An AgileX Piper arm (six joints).
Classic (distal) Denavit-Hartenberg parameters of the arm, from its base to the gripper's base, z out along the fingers. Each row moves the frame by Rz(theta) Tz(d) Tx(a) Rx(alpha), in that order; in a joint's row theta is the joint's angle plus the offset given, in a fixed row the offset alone. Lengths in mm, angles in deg.
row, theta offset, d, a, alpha
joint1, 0, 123, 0, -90
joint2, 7.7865, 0, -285.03, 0
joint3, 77.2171, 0, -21.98, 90
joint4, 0, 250.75, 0, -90
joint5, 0, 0, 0, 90
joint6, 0, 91, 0, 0
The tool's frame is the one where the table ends.
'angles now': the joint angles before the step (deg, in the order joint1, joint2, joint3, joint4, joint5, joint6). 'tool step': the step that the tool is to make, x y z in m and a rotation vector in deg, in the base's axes. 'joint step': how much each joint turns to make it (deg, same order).
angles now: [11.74 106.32 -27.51 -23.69 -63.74 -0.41]
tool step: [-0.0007 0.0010 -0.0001 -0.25 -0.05 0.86]
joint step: [-0.01 -0.01 -0.01 -0.91 0.02 0.01]
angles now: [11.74 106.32 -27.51 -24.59 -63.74 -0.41]
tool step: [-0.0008 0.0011 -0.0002 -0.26 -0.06 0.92]
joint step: [0.00 0.01 0.00 -0.95 -0.02 -0.01]
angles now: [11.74 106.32 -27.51 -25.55 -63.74 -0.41]
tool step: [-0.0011 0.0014 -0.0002 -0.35 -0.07 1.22]
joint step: [-0.01 -0.01 0.00 -1.28 0.01 0.00]
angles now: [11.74 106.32 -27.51 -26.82 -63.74 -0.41]
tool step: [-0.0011 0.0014 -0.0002 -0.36 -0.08 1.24]
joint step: [-0.01 -0.01 -0.01 -1.30 0.01 0.00]
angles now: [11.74 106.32 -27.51 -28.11 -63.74 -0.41]
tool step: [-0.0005 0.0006 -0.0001 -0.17 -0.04 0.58]
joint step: [-0.02 0.00 -0.01 -0.62 0.00 0.00]
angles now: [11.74 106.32 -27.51 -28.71 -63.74 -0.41]
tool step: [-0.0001 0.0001 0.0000 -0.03 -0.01 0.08]
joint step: [0.00 -0.01 0.01 -0.08 0.00 -0.01]
